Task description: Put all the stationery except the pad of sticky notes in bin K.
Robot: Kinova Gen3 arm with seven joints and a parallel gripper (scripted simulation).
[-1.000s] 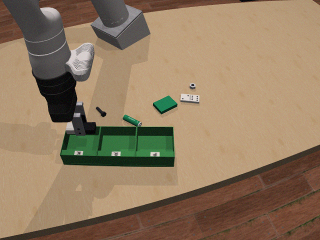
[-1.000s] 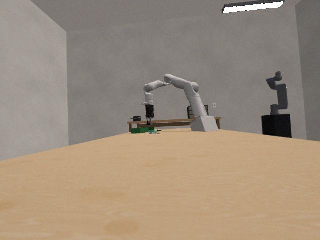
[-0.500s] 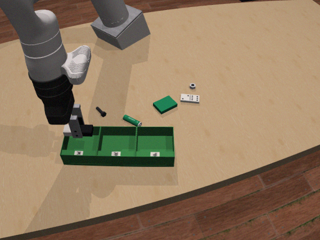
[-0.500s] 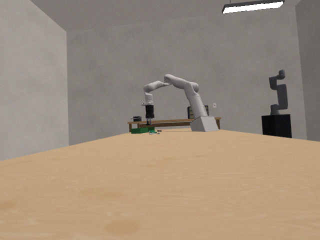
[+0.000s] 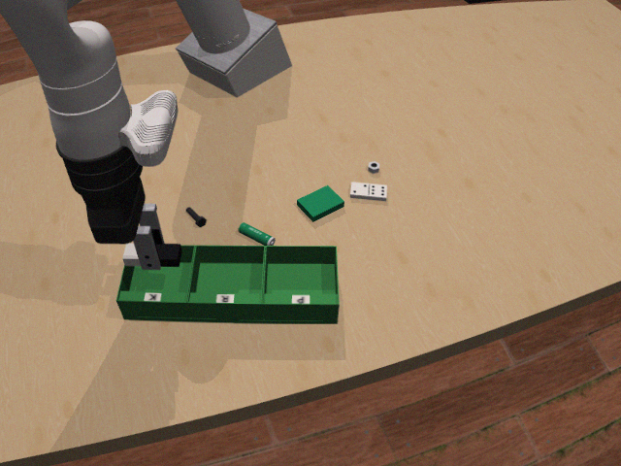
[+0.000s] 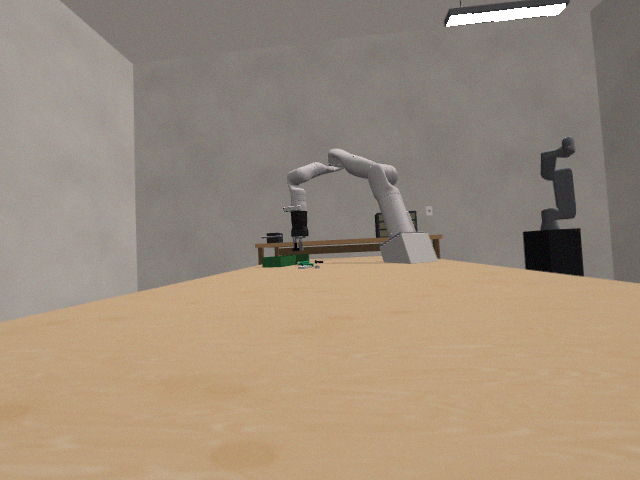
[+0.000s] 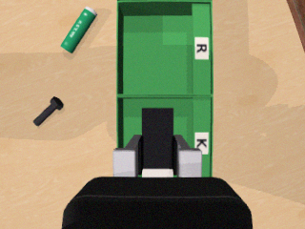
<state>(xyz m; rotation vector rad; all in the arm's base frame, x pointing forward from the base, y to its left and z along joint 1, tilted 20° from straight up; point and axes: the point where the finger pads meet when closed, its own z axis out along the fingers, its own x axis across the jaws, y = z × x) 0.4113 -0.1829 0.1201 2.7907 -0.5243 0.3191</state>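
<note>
Now: hand 80 mm to the right of the green tray, 60 mm above it and 40 mm short of it. The rest, counted from my hand: black-and-white eraser: 10 mm to the right, 10 mm below; green battery: 130 mm to the left, 70 mm below, 30 mm behind; black bolt: 90 mm behind, 70 mm to the left, 70 mm below.
</note>
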